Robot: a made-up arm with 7 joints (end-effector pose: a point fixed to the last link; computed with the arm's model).
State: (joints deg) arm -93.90 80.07 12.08 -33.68 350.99 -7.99 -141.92
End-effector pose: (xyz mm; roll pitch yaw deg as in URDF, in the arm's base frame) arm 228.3 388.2 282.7 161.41 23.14 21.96
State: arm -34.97 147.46 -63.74 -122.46 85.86 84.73 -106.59
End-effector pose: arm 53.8 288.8 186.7 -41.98 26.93 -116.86
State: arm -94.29 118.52 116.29 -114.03 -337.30 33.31 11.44
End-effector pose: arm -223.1 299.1 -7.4 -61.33 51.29 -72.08
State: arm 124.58 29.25 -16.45 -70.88 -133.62 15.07 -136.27
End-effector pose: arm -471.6 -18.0 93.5 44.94 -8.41 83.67
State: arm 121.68 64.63 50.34 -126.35 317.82 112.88 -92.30
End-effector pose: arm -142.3 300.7 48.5 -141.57 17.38 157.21
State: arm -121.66 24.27 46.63 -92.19 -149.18 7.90 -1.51
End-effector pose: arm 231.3 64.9 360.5 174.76 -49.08 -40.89
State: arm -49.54 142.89 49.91 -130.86 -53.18 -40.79 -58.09
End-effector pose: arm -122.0 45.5 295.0 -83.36 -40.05 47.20
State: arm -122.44 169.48 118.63 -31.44 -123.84 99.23 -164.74
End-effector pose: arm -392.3 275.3 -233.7 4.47 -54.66 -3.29
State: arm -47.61 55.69 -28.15 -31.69 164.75 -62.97 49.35
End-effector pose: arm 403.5 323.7 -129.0 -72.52 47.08 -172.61
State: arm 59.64 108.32 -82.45 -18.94 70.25 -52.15 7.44
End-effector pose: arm -74.4 517.5 129.5 34.86 37.25 -47.67
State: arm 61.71 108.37 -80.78 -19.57 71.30 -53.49 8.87
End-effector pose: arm -76.1 517.1 129.3 35.66 34.79 -46.30
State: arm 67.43 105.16 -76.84 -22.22 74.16 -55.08 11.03
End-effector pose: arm -111.7 513.4 114.6 36.58 28.98 -39.82
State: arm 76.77 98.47 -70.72 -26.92 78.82 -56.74 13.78
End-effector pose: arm -185.5 493.3 96.8 38.19 21.06 -27.13
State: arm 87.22 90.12 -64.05 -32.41 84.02 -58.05 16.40
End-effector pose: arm -272.2 447.9 94.8 41.30 13.80 -11.25
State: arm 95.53 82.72 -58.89 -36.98 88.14 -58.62 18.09
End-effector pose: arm -337.9 392.9 106.8 45.28 8.65 2.22
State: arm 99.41 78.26 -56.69 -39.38 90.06 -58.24 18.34
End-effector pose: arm -371.1 356.0 115.1 47.77 6.61 9.58
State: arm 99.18 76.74 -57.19 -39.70 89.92 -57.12 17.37
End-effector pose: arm -381.4 345.5 112.1 47.79 7.62 11.42
